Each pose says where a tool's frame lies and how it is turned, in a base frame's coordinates. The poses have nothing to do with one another.
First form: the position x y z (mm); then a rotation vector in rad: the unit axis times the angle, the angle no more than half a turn.
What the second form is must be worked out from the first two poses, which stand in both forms.
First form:
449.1, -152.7, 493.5, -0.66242, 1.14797, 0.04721
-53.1, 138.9, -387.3, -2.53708, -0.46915, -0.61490
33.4, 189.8, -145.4, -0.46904, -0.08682, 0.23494
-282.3, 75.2, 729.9, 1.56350, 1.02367, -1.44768
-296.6, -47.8, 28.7, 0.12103, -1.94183, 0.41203
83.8, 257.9, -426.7, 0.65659, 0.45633, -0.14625
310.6, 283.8, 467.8, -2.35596, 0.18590, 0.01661
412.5, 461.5, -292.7, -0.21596, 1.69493, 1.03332
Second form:
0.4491, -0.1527, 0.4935, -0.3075, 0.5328, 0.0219, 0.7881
-0.0531, 0.1389, -0.3873, -0.9281, -0.1716, -0.2249, 0.2422
0.0334, 0.1898, -0.1454, -0.2318, -0.0429, 0.1161, 0.9649
-0.2823, 0.0752, 0.7299, 0.6120, 0.4007, -0.5667, 0.3791
-0.2966, -0.0478, 0.0287, 0.0510, -0.8186, 0.1737, 0.5450
0.0838, 0.2579, -0.4267, 0.3193, 0.2219, -0.0711, 0.9185
0.3106, 0.2838, 0.4678, -0.9224, 0.0728, 0.0065, 0.3794
0.4125, 0.4615, -0.2927, -0.0909, 0.7135, 0.4350, 0.5417

